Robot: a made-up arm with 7 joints.
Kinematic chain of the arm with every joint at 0, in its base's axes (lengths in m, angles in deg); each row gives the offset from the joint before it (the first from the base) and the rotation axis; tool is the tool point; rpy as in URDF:
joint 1: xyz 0 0 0.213 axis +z
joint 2: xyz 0 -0.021 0.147 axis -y
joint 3: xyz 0 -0.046 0.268 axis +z
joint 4: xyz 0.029 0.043 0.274 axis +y
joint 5: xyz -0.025 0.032 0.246 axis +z
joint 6: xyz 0 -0.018 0.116 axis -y
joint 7: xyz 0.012 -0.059 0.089 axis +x
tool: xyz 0 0 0 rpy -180 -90 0
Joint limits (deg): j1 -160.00..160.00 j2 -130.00..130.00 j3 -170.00..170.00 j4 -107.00..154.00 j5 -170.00..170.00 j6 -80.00..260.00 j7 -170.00..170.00
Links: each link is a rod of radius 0.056 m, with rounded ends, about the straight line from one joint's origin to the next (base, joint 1, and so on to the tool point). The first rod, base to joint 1, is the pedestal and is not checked.
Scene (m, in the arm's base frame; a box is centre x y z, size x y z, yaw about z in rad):
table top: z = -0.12
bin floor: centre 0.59 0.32 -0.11 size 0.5 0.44 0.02 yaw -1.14
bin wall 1: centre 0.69 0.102 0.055 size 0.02 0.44 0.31 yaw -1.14
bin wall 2: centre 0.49 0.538 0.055 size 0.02 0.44 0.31 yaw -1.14
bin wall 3: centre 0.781 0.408 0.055 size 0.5 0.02 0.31 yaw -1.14
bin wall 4: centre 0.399 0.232 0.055 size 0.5 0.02 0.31 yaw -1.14
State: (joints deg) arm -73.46 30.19 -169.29 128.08 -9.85 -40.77 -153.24
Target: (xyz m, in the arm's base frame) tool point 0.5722 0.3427 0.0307
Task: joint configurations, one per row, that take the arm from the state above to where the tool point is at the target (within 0.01 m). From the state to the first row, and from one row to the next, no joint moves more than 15 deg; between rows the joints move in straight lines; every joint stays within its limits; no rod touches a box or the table.
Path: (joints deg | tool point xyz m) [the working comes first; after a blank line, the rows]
Joints at the target: -160.00 78.53 -170.00 85.87 -25.18 -34.29 -153.24
Straight joint move there: touches bin wall 2.

1: -87.83 32.47 -169.41 122.86 -12.00 -40.84 -153.24 | -0.1384 0.4608 0.4103
2: -102.20 34.74 -169.53 117.64 -14.15 -40.91 -153.24 | -0.0127 0.5205 0.4076
3: -116.57 37.02 -169.64 112.42 -16.30 -40.99 -153.24 | 0.1335 0.5429 0.4054
4: -130.94 39.29 -169.76 107.20 -18.45 -41.06 -153.24 | 0.2887 0.5218 0.4039
5: -145.31 41.57 -169.88 101.98 -20.60 -41.13 -153.24 | 0.4396 0.4546 0.4030
6: -159.68 43.84 -170.00 96.76 -22.75 -41.20 -153.24 | 0.5722 0.3427 0.4027
7: -159.79 55.40 -170.00 93.13 -23.56 -38.90 -153.24 | 0.5940 0.3509 0.2830
8: -159.89 66.97 -170.00 89.50 -24.37 -36.59 -153.24 | 0.5943 0.3511 0.1574
9: -160.00 78.53 -170.00 85.87 -25.18 -34.29 -153.24 | 0.5722 0.3427 0.0307

